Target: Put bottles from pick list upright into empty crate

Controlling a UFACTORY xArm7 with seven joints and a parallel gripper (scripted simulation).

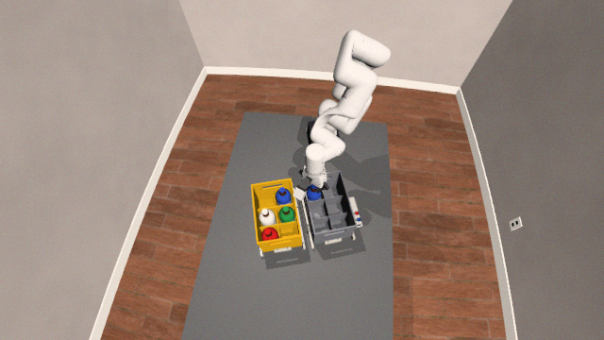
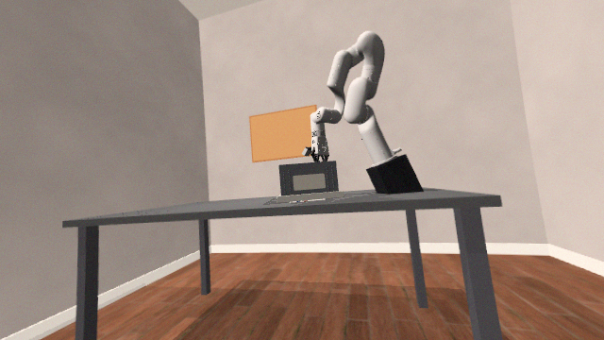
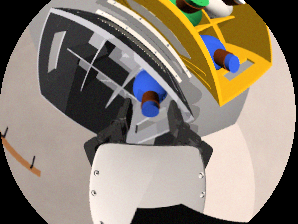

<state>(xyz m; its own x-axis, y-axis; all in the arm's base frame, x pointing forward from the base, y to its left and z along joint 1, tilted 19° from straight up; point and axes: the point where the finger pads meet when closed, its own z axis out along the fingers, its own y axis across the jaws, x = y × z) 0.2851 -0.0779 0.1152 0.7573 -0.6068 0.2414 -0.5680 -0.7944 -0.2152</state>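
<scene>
My gripper is now 20 cm to the left of the red-label bottle, 20 cm short of it and 8 cm above it. Round my hand: grey crate (9 cm below, 8 cm ahead, 6 cm to the left); then yellow crate (17 cm to the right, 11 cm ahead, 9 cm below); then green bottle (13 cm to the right, 10 cm ahead, 8 cm below).
</scene>
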